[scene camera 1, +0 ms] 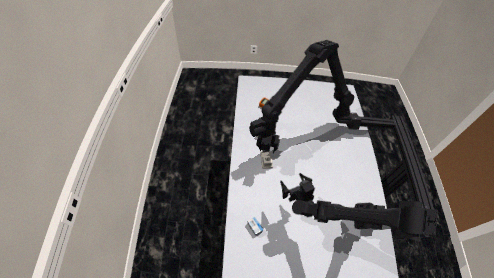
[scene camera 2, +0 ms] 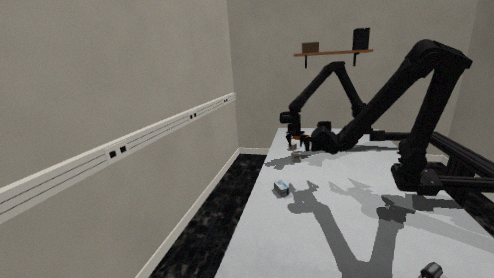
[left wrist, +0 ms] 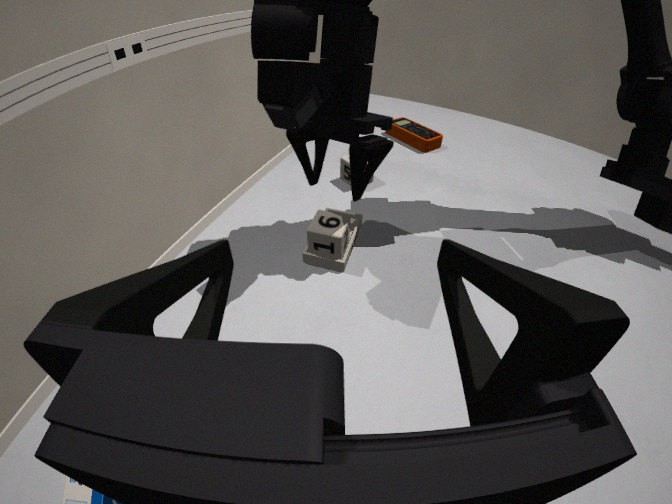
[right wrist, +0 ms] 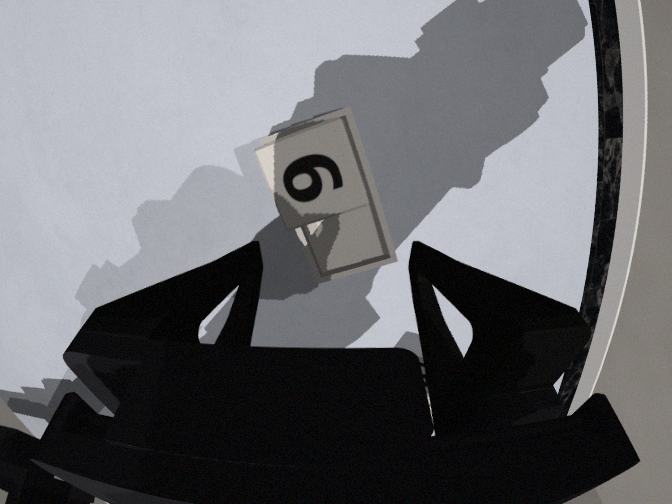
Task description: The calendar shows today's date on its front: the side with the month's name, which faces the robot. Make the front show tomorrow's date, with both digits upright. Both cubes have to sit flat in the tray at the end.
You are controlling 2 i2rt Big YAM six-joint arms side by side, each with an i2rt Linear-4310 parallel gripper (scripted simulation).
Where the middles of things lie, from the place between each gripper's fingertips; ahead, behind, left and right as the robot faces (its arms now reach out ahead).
Scene:
The cream tray [right wrist: 359, 240] lies 8 cm below my right hand and 1 cm to the left of it. From my right hand the other things lie so: orange multimeter [left wrist: 422, 138] 39 cm to the right, 7 cm below, 4 cm behind.
Right now the cream tray is 210 mm to the right of my left hand, 190 mm below it and 90 mm ahead of it. Also, from my left hand: orange multimeter (600 mm to the right, 190 mm below, 50 mm ahead).

